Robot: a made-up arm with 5 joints.
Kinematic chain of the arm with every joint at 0, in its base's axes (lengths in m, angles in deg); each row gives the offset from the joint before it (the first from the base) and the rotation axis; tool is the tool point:
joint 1: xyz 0 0 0.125 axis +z
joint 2: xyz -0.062 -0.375 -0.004 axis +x
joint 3: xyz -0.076 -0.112 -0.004 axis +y
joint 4: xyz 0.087 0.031 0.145 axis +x
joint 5: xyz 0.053 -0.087 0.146 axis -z
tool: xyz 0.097 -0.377 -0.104
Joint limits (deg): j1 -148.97..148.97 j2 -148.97..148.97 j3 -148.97..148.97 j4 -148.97..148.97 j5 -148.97..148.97
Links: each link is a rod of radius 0.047 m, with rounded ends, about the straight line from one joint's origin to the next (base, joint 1, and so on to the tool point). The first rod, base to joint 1, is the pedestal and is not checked.
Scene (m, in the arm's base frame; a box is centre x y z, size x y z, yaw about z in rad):
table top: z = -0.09
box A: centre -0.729 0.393 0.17 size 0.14 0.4 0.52 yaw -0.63
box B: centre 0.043 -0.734 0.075 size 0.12 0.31 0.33 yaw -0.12
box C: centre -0.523 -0.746 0 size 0.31 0.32 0.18 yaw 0.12
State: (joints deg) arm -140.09 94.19 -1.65 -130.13 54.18
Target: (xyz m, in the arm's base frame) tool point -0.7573 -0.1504 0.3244
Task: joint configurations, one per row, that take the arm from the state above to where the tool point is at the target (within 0.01 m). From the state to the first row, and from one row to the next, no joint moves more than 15 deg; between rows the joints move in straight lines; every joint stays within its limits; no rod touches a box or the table.
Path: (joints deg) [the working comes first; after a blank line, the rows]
Joints at the target: -94.12 92.68 39.04 -125.30 29.80
Straight joint move there: touches box A.

1: -143.46 84.58 0.62 -138.81 46.37
2: -129.90 80.85 1.24 -143.89 36.24
3: -116.33 77.12 1.87 -148.97 26.11
4: -108.93 82.31 14.26 -141.08 27.34
5: -101.52 87.49 26.65 -133.19 28.57
6: -94.12 92.68 39.04 -125.30 29.80

